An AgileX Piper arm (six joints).
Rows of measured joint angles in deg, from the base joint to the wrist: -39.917, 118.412, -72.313, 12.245, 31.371, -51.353; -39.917, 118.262, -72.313, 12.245, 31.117, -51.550; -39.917, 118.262, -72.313, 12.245, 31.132, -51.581; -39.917, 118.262, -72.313, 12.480, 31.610, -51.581; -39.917, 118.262, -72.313, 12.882, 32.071, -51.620; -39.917, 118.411, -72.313, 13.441, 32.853, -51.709; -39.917, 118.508, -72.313, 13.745, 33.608, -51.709; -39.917, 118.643, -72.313, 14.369, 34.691, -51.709; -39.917, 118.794, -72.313, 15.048, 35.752, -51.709; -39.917, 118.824, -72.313, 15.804, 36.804, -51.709
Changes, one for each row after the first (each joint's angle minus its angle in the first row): 0.000, -0.150, 0.000, 0.000, -0.254, -0.197; 0.000, -0.150, 0.000, 0.000, -0.239, -0.228; 0.000, -0.150, 0.000, 0.235, 0.239, -0.228; 0.000, -0.150, 0.000, 0.637, 0.700, -0.267; 0.000, -0.001, 0.000, 1.196, 1.482, -0.356; 0.000, 0.096, 0.000, 1.500, 2.237, -0.356; 0.000, 0.231, 0.000, 2.124, 3.320, -0.356; 0.000, 0.382, 0.000, 2.803, 4.381, -0.356; 0.000, 0.412, 0.000, 3.559, 5.433, -0.356
